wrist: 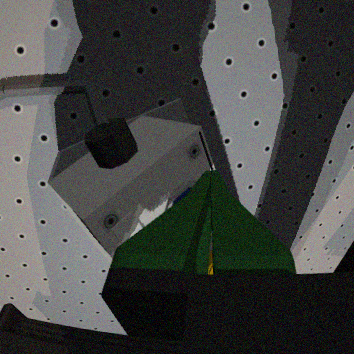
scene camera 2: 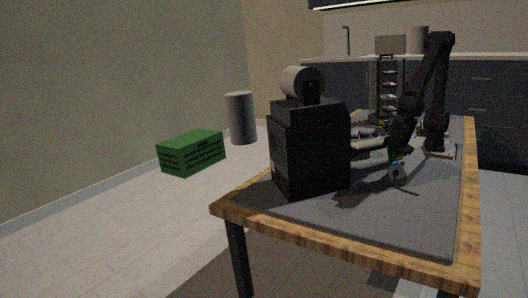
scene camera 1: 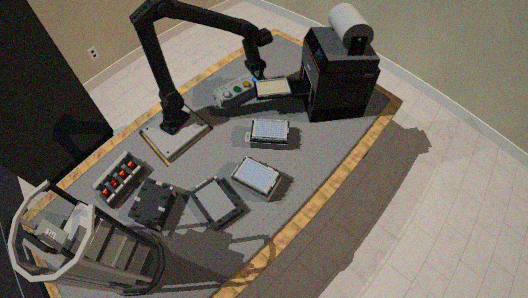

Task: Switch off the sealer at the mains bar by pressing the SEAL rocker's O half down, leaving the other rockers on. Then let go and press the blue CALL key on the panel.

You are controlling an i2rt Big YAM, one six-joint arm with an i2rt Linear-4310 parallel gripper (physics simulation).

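Where they show: gripper, between the fingertips: (wrist: pixel 211 179) (scene camera 2: pixel 389 164); arm's base, origin of its link: (scene camera 2: pixel 433 147) (scene camera 1: pixel 175 122).
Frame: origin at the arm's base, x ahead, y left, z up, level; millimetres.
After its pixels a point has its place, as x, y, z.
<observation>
The mains bar (scene camera 1: pixel 111 172) {-91, -339, -11} lies at the left in scene camera 1, with several red-orange rockers (scene camera 1: pixel 122 173) {-4, -315, 32} glowing. Its labels and the tilt of each rocker are too small to tell. The control panel (scene camera 1: pixel 227 102) {138, 200, 4} (scene camera 2: pixel 398 173) {174, 401, 27} (wrist: pixel 150 145) {198, 381, 30} stands behind the plates and carries a white, a green, a yellow and a blue key. The blue CALL key (scene camera 1: pixel 254 79) {187, 341, 49} (scene camera 2: pixel 396 162) {183, 356, 53} looks bright in scene camera 1; in the wrist view a dark blue sliver of it shows beside the green fingers. My gripper (scene camera 1: pixel 257 76) {208, 350, 41} (scene camera 2: pixel 394 158) {208, 350, 41} (wrist: pixel 211 179) {208, 350, 41} is shut and empty, its tips at the blue key. Contact is hidden.
A black machine (scene camera 1: pixel 340 87) {559, 357, 182} (scene camera 2: pixel 315 150) {455, 555, 160} with a white roll stands right of the panel, its tray holding a plate (scene camera 1: pixel 273 87) {316, 285, 111} close to the gripper. Two plates (scene camera 1: pixel 270 130) {391, 136, 50} (scene camera 1: pixel 256 174) {444, -44, 49}, a grey-topped block (scene camera 1: pixel 216 199) {371, -184, 20}, a dark block (scene camera 1: pixel 151 204) {196, -336, 42} and a rack are nearer.
</observation>
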